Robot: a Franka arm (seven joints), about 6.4 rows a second.
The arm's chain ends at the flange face. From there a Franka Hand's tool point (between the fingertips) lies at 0.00 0.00 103.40 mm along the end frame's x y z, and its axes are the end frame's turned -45 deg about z.
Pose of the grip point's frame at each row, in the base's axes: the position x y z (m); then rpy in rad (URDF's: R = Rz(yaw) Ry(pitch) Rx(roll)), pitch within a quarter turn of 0, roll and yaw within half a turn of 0:
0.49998, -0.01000, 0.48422, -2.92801, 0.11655, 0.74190
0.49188, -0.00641, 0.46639, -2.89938, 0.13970, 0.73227
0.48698, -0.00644, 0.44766, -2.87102, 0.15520, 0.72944
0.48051, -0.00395, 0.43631, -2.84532, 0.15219, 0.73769
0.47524, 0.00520, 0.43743, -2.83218, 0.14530, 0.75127
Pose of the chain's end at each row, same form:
0.52345, -0.01822, 0.58458, -3.07305, 0.23320, -0.04797
0.51886, -0.01551, 0.56579, -3.06944, 0.26967, -0.06036
0.51688, -0.01678, 0.54610, -3.06045, 0.30053, -0.06483
0.51191, -0.01621, 0.53406, -3.03949, 0.31652, -0.05415
0.50715, -0.00808, 0.53488, -3.02471, 0.32091, -0.03789

